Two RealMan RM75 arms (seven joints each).
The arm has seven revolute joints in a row. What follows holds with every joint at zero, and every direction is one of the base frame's. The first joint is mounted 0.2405 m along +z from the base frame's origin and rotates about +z. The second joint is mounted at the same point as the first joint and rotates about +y. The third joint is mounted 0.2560 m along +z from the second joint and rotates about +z. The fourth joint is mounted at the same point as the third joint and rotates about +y. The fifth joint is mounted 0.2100 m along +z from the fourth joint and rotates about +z. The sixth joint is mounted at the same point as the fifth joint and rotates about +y. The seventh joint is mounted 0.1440 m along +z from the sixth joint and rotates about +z. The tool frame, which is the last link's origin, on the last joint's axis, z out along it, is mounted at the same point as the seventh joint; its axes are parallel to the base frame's.
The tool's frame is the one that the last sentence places.
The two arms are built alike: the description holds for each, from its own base.
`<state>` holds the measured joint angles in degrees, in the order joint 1, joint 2, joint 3, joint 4, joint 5, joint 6, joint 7, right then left.
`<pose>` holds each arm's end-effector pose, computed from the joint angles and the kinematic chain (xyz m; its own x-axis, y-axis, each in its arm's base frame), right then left.
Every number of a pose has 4 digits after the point.
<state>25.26 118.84 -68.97 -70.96 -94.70 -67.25 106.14 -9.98 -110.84 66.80 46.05 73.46 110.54 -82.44</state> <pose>0.1456 0.3768 0.0399 0.7761 -0.1979 -0.5987 -0.4508 -0.8380 -0.3074 -0.2586 0.2292 0.0609 0.5842 0.2908 0.7577 0.3108 -0.9426 0.1222</pose>
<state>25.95 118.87 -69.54 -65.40 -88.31 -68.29 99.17 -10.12 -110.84 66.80 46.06 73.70 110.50 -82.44</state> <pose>0.1480 0.3751 0.0298 0.7481 -0.1693 -0.6416 -0.4270 -0.8629 -0.2702 -0.2584 0.2297 0.0605 0.5876 0.2913 0.7549 0.3093 -0.9430 0.1231</pose>
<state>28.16 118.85 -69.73 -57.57 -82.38 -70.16 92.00 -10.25 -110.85 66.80 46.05 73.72 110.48 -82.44</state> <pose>0.1503 0.3759 0.0162 0.7147 -0.1545 -0.6822 -0.4059 -0.8859 -0.2246 -0.2579 0.2303 0.0604 0.5882 0.2903 0.7548 0.3076 -0.9435 0.1232</pose>
